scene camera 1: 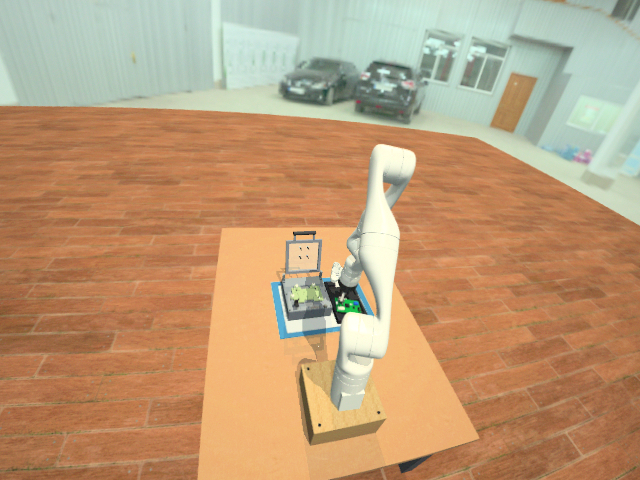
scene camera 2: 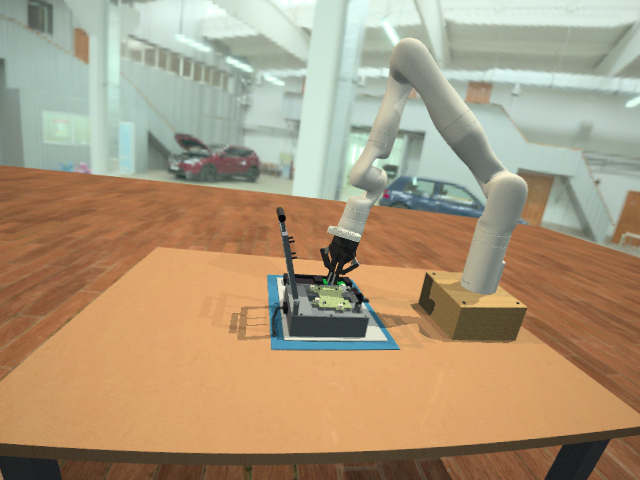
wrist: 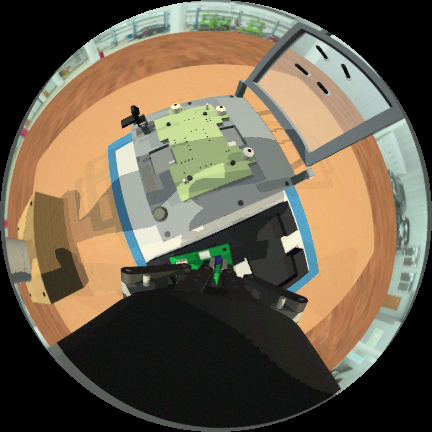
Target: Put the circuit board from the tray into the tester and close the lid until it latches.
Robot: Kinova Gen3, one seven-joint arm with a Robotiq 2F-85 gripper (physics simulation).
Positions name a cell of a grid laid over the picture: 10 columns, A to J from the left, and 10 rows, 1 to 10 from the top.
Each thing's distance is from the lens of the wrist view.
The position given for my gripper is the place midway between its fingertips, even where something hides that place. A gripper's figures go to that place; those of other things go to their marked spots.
my gripper (wrist: F7): 0.17 m
green circuit board (wrist: E6): 0.17 m
tester lid (wrist: H3): 0.17 m
pale green bed plate (wrist: E4): 0.15 m
